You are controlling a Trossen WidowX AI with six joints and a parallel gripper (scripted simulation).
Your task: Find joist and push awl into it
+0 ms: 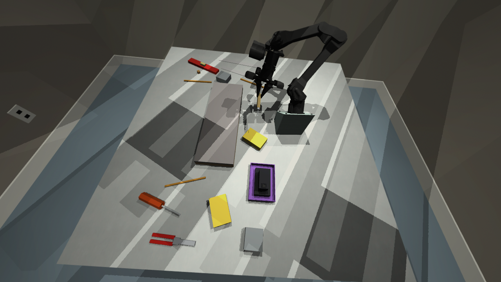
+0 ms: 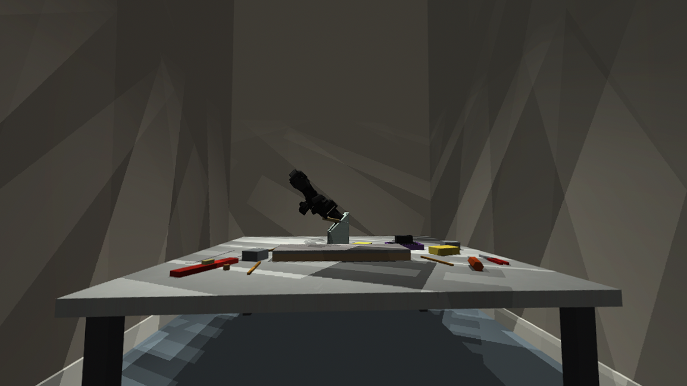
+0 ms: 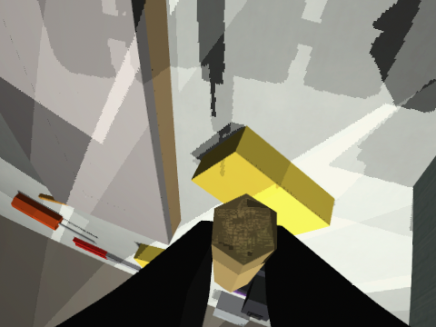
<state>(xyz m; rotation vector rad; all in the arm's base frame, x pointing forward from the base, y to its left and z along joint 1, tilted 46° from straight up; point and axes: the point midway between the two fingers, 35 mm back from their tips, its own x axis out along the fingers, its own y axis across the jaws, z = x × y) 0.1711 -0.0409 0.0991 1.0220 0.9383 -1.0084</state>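
The awl is 5 cm to the left of my gripper tip and 1 cm below it. The rest, counted from my gripper tip: purple tray 39 cm to the left, 13 cm below, 2 cm behind; stud finder 40 cm to the left, 10 cm below, 2 cm behind; red level 41 cm to the right, 36 cm ahead, 13 cm below.
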